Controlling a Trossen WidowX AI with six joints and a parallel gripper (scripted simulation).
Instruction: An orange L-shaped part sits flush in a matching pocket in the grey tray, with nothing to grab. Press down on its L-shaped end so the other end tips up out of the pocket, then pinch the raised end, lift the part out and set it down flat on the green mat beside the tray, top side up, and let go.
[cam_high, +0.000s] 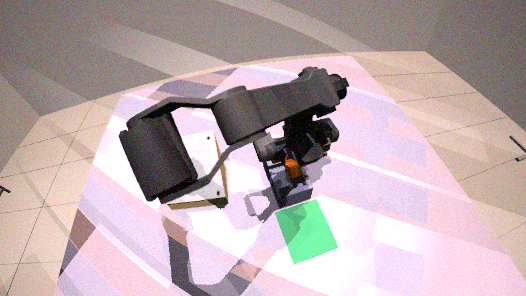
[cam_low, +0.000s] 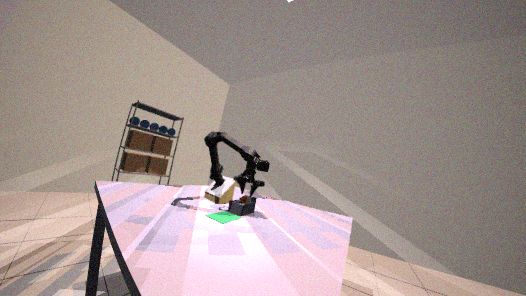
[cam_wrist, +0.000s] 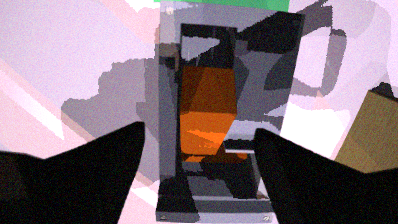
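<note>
The orange L-shaped part is 60 mm below my gripper tip, 30 mm to the left of it and 20 mm behind it. Also, from my gripper tip: green mat: 150 mm to the right, 120 mm below, 20 mm behind.
</note>
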